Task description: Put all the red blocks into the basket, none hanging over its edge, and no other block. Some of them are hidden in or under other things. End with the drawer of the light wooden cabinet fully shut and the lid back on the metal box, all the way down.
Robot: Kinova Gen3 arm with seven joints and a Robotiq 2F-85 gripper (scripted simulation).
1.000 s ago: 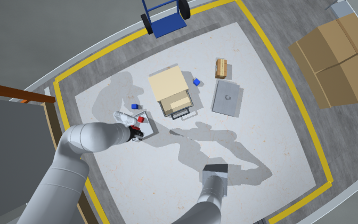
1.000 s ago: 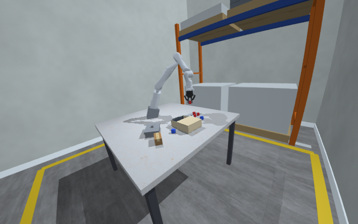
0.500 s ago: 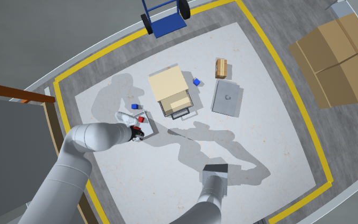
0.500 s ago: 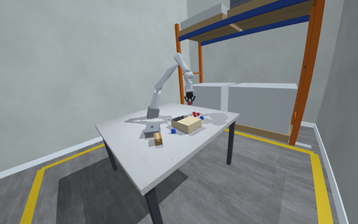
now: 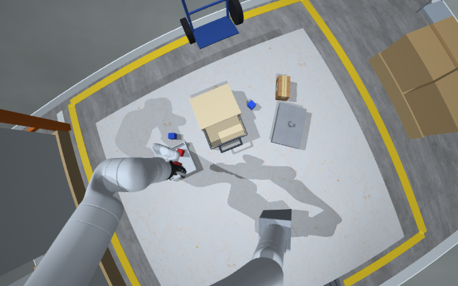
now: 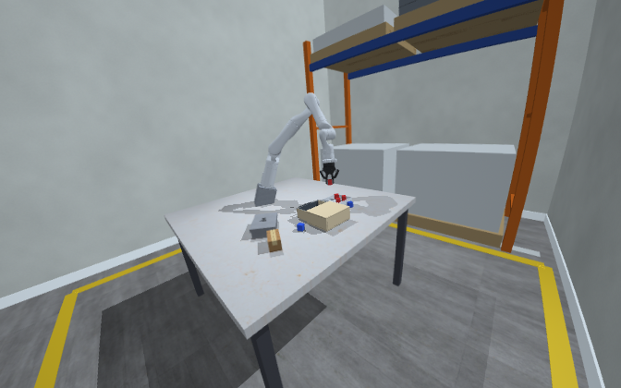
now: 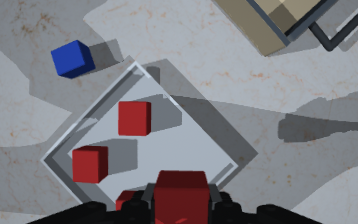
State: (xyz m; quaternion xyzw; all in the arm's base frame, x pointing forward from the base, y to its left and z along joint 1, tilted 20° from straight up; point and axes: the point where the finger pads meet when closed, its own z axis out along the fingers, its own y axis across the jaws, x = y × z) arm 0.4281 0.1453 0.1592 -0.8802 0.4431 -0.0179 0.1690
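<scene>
The basket lies 14 cm below my hand, 4 cm ahead of it and 3 cm to the left of it. From my hand the other things lie so: light wooden cabinet 25 cm to the right, 11 cm below, 10 cm ahead; lid 50 cm to the right, 10 cm below, 10 cm behind; drawer 24 cm to the right, 12 cm below, 4 cm ahead.
</scene>
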